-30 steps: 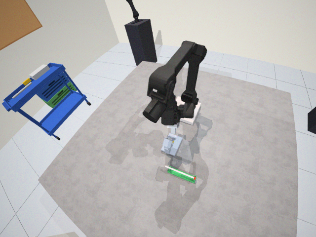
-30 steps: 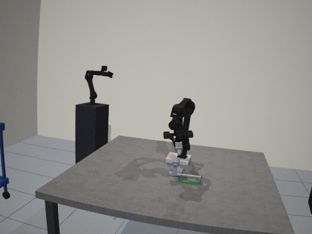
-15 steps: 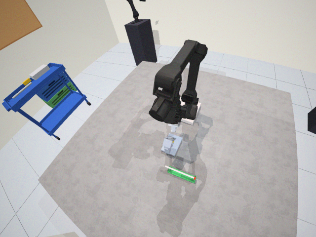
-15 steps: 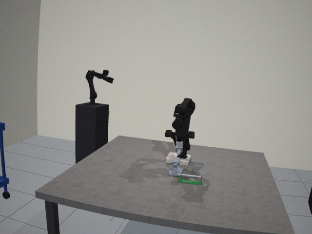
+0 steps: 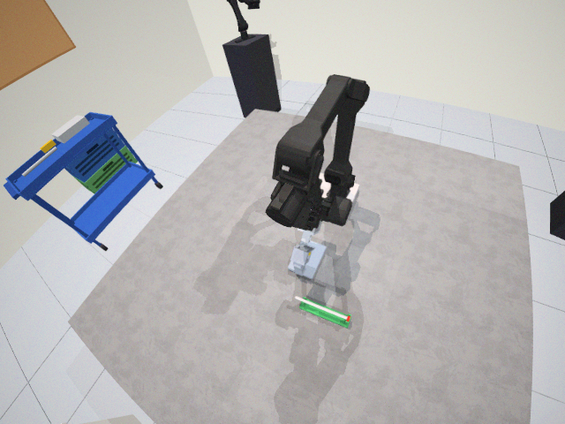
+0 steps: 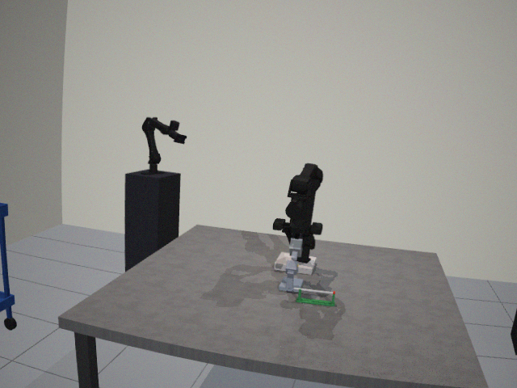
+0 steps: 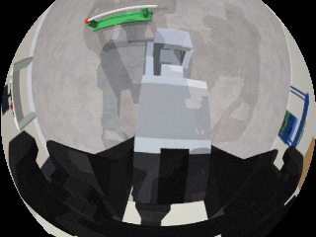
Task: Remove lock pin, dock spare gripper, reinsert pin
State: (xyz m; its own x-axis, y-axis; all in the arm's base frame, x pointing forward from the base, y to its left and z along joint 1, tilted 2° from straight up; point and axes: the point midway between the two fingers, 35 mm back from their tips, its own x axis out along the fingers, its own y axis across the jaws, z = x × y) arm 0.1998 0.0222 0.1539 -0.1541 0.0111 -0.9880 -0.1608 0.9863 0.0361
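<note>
Right now my gripper tip is 17 cm short of the green cradle, 14 cm to the right of it and 12 cm above it. Round my gripper tip: mount (8 cm ahead, 1 cm to the left, 9 cm below); then spare gripper (2 cm ahead).
</note>
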